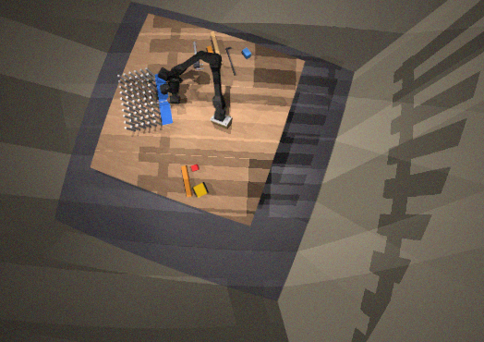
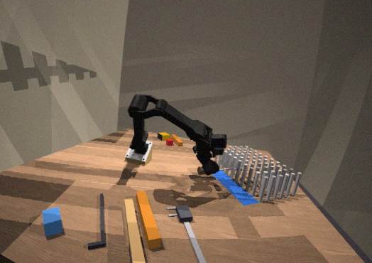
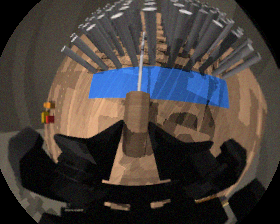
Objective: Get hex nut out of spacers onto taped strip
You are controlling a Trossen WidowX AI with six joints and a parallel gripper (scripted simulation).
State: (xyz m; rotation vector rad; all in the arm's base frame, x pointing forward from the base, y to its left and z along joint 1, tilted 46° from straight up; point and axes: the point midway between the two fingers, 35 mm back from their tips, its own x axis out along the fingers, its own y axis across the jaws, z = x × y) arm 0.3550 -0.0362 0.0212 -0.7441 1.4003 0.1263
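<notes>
Now: gripper tip 100 mm short of the blue taped strip, 10 mm to the right of it and 40 mm above it. Round my gripper tip: tan-handled hook tool: 90 mm ahead, 50 mm to the left, 10 mm below; then red cube: 320 mm behind, 400 mm to the left, 20 mm below; then blue cube: 360 mm behind, 510 mm to the right, 20 mm below.
</notes>
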